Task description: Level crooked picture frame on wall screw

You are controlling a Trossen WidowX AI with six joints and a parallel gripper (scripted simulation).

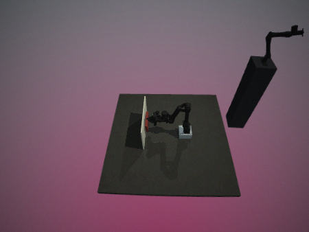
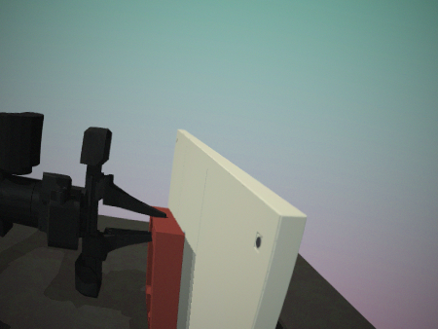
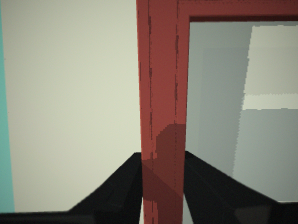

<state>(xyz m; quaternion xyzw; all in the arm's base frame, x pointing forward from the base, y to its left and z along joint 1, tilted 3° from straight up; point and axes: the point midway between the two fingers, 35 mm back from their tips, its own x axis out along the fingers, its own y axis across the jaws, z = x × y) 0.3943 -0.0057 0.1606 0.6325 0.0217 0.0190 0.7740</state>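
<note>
Now: gripper tip 50 mm above the picture frame, 10 mm to the left of it and 10 mm short of it. Round my gripper tip: cream wall panel (70 mm below, 20 mm ahead, 10 mm to the right).
</note>
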